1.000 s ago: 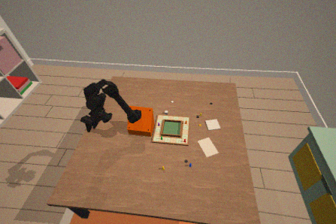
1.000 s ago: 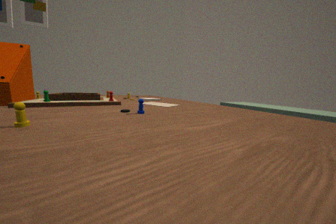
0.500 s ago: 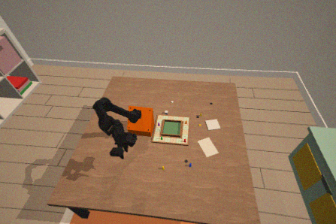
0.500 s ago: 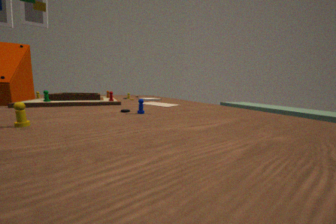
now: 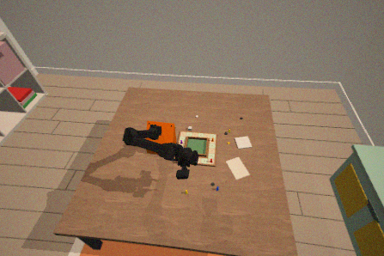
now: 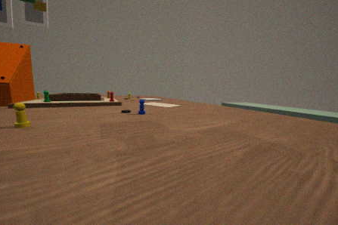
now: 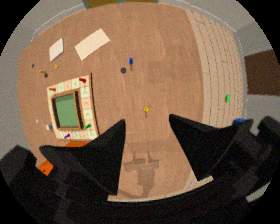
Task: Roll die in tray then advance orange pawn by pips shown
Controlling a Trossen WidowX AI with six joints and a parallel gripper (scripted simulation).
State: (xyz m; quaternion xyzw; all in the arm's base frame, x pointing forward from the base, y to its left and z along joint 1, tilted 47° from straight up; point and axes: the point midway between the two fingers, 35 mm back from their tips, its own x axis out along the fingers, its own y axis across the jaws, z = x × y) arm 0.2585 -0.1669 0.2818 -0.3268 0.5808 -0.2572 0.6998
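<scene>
Right now my gripper tip is 490 mm to the right of the white die, 200 mm above it and 60 mm past it. The rest, counted from my gripper tip: blue pawn 200 mm below, 170 mm ahead, 10 mm to the left; green pawn 210 mm to the left, 180 mm below, 60 mm behind; red pawn 200 mm to the left, 180 mm below, 120 mm ahead.
</scene>
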